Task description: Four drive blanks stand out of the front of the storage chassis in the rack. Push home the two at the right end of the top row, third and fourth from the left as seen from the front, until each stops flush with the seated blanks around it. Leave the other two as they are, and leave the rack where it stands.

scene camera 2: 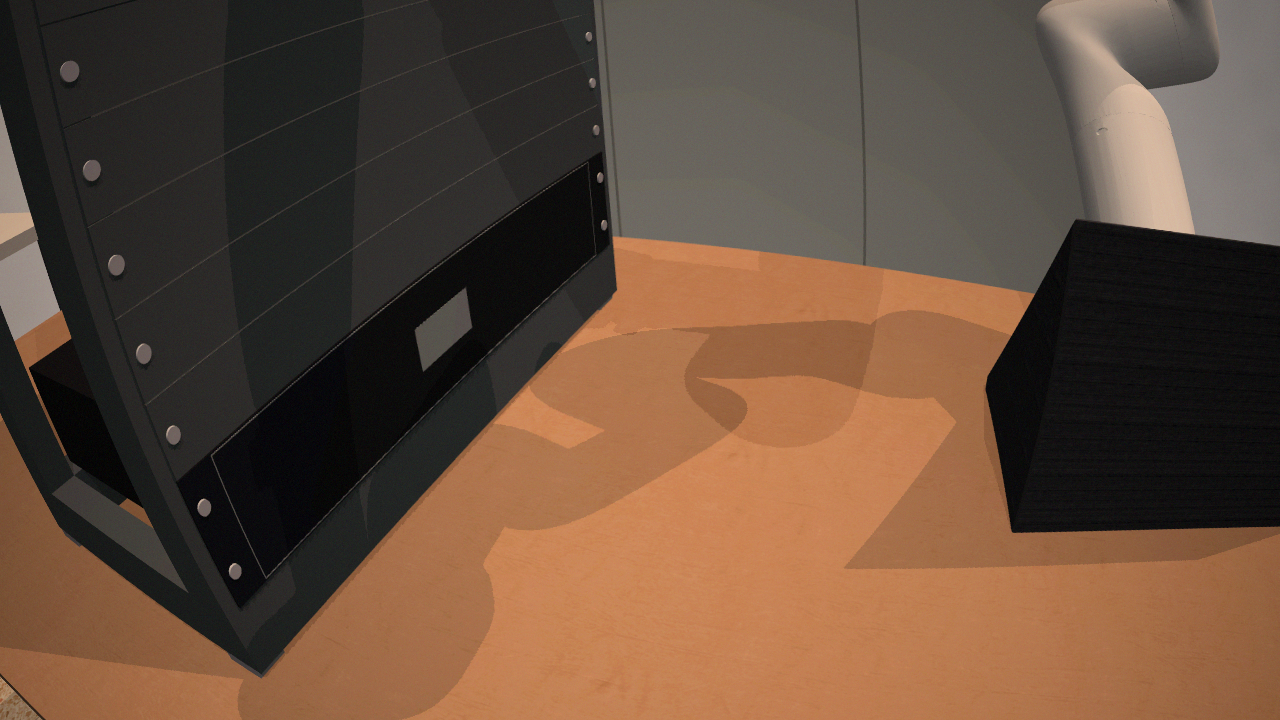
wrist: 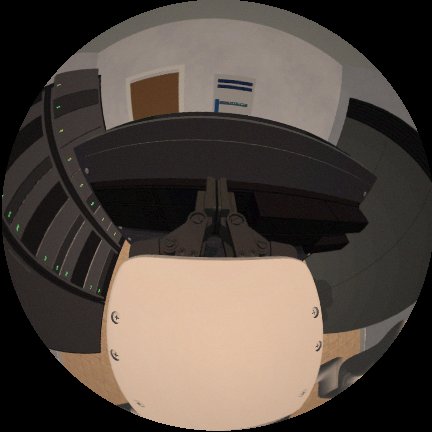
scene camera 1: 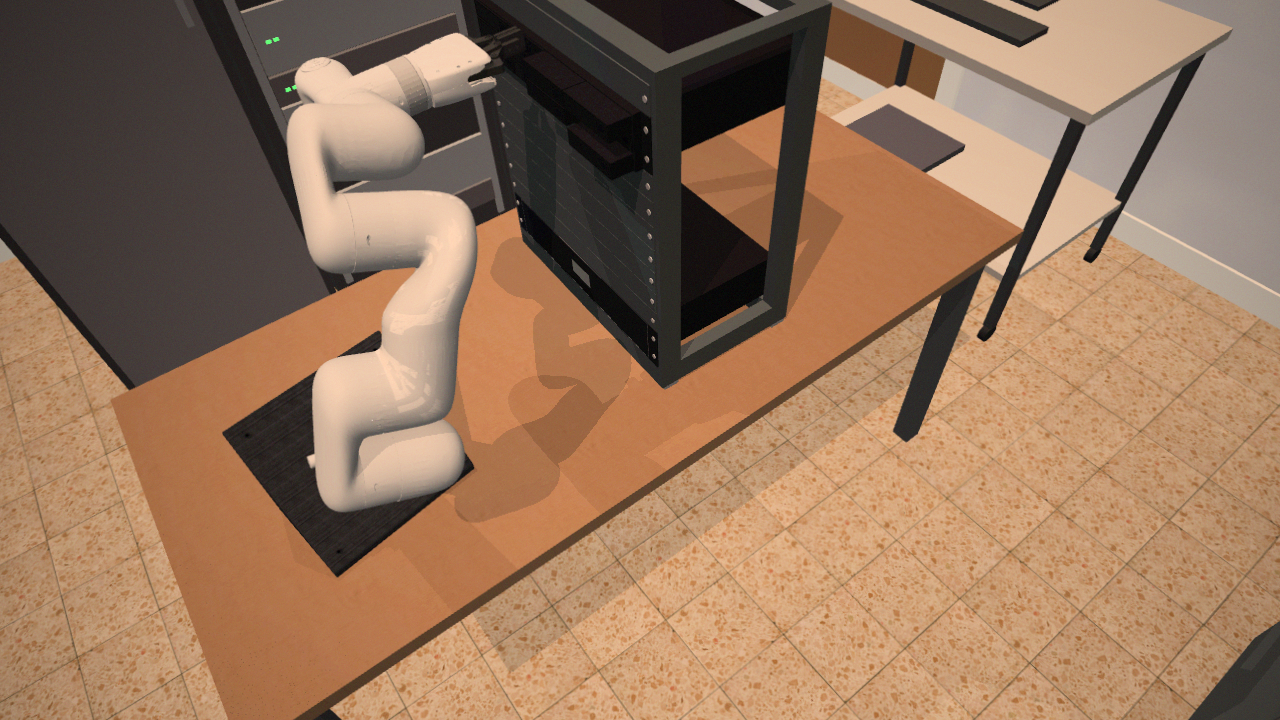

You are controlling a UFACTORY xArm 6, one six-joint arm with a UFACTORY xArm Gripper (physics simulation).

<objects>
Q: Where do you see a rack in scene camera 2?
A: At 304, 260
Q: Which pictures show my gripper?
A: The wrist view and scene camera 1 only.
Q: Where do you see a rack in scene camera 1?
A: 594, 114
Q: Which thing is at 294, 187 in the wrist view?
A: A rack.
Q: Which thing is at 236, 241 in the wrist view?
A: My gripper.
</objects>
